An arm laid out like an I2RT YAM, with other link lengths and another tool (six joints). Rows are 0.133 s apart.
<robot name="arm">
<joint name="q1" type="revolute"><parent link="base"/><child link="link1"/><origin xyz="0 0 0.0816" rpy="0 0 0"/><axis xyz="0 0 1"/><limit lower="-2.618" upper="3.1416"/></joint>
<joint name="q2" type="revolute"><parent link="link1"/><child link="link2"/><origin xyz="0.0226 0.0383 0.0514" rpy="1.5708 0 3.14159"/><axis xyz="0 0 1"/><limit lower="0" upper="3.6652"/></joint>
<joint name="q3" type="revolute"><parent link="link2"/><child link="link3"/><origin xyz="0.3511 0 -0.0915" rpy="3.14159 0 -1.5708"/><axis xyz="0 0 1"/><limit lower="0" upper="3.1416"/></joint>
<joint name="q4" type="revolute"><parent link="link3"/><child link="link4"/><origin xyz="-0.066 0.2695 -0.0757" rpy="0 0 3.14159"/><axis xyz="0 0 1"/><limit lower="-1.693" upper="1.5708"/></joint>
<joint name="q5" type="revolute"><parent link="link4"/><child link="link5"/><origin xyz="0.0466 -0.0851 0.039" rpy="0 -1.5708 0"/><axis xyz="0 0 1"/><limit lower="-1.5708" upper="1.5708"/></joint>
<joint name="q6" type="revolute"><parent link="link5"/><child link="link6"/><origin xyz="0 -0.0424 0.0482" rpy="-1.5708 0 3.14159"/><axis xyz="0 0 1"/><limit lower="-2.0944" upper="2.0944"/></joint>
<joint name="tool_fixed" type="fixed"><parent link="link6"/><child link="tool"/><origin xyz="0.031 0.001 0.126" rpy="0 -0.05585 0.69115"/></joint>
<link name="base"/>
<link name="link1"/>
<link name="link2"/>
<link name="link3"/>
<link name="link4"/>
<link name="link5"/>
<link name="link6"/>
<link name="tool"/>
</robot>
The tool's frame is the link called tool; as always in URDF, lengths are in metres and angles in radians.
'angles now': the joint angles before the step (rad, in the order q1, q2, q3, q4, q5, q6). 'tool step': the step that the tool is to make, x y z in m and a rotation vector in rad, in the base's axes. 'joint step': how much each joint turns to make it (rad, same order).
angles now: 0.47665, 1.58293, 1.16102, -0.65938, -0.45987, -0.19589
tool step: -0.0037, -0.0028, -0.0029, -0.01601, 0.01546, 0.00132
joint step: 0.00006, -0.00008, -0.00030, -0.02303, 0.00575, -0.00490
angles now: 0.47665, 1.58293, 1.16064, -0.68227, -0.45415, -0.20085
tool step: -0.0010, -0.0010, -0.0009, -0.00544, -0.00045, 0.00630
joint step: -0.00046, 0.00012, -0.00005, -0.00597, 0.00149, -0.00923
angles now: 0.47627, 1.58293, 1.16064, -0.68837, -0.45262, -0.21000
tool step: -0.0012, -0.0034, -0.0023, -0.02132, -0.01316, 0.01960
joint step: -0.00113, -0.00013, 0.00182, -0.01415, 0.01336, -0.03279
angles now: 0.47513, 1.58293, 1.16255, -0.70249, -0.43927, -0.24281
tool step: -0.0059, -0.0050, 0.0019, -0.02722, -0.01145, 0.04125
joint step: -0.00024, -0.00622, 0.01488, -0.04660, 0.00921, -0.05516
